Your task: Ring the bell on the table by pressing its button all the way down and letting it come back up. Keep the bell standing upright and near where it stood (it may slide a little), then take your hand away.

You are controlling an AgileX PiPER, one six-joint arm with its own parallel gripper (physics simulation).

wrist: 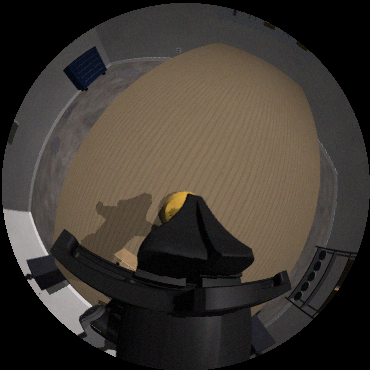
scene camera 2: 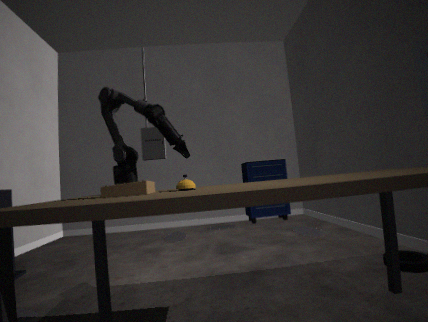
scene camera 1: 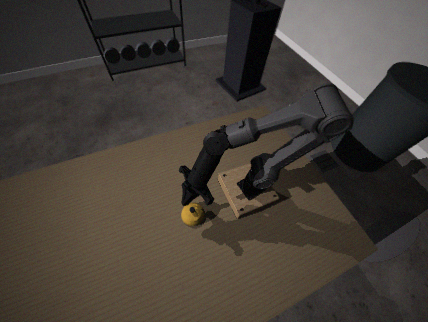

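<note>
A yellow dome bell (scene camera 1: 193, 215) (scene camera 2: 185, 185) (wrist: 175, 206) stands upright on the wooden table (scene camera 1: 100, 210) (scene camera 2: 300, 187) (wrist: 215, 110). Its small dark button (scene camera 1: 192, 210) (scene camera 2: 185, 176) shows raised on top of the dome. My gripper (scene camera 1: 186, 202) (scene camera 2: 188, 156) (wrist: 191, 203) is shut and empty. In scene camera 2 its tip is above the bell, with a gap between tip and button. In the wrist view the fingers hide the right part of the bell and its button.
The arm's wooden base block (scene camera 1: 240, 206) (scene camera 2: 128, 188) is close beside the bell. A dark bin (scene camera 1: 387, 117), a dark pedestal (scene camera 1: 245, 50) and a rack with weights (scene camera 1: 137, 25) stand off the table. A blue cabinet (scene camera 2: 265, 171) (wrist: 86, 68) stands beyond it.
</note>
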